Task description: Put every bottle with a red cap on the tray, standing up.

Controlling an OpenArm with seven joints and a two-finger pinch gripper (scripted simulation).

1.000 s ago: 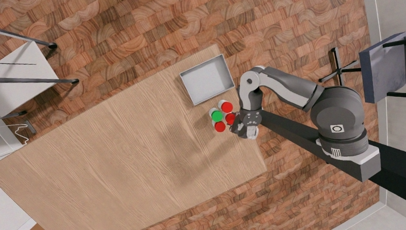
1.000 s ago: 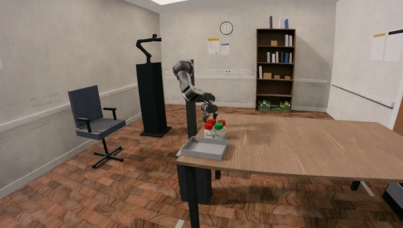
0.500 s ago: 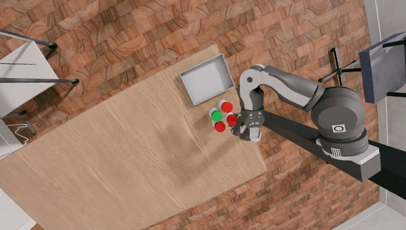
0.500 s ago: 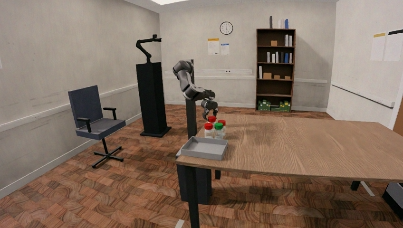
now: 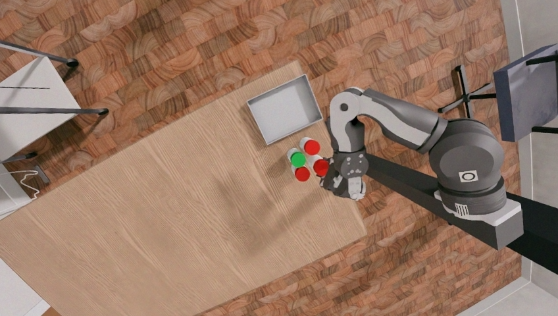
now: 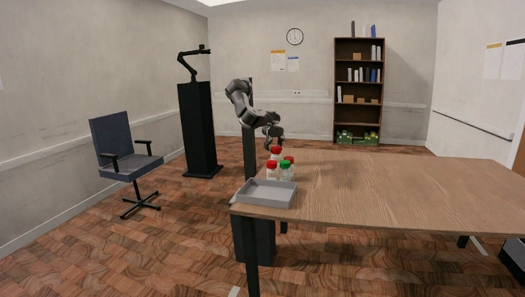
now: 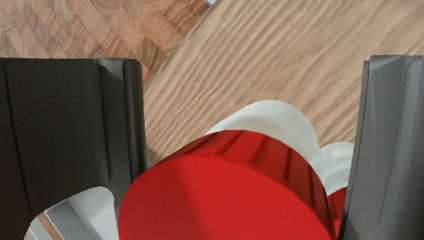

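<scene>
Now: the grey tray 24 cm to the right of my hand, 13 cm below it and 2 cm ahead of it. The rest, counted from my hand: green-capped bottle: 10 cm below, 7 cm ahead, 6 cm to the right.
</scene>
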